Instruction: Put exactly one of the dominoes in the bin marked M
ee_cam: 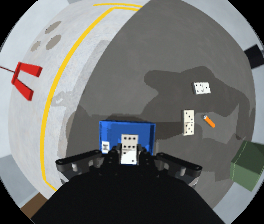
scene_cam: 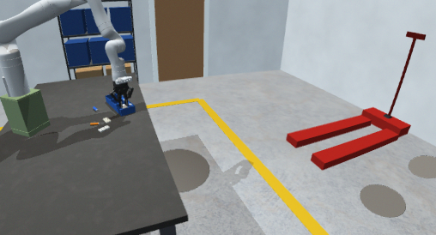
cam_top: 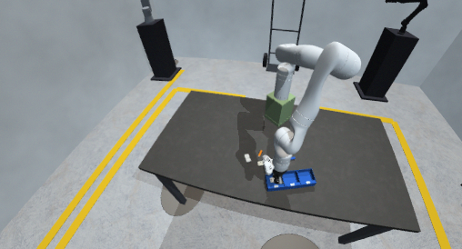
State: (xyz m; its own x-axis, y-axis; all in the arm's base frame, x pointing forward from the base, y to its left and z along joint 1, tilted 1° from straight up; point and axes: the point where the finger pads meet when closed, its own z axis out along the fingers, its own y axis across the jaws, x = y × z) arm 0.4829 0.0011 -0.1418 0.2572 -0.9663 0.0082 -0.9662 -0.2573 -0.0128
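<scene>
Now: hand 8 cm to the right of the blue three-compartment bin, 3 cm above it and 2 cm past it. Also, from my hand: small orange piece (16 cm behind, 9 cm to the right, 4 cm below); small blue piece (15 cm behind, 9 cm to the left, 4 cm below); white domino (2 cm below).
</scene>
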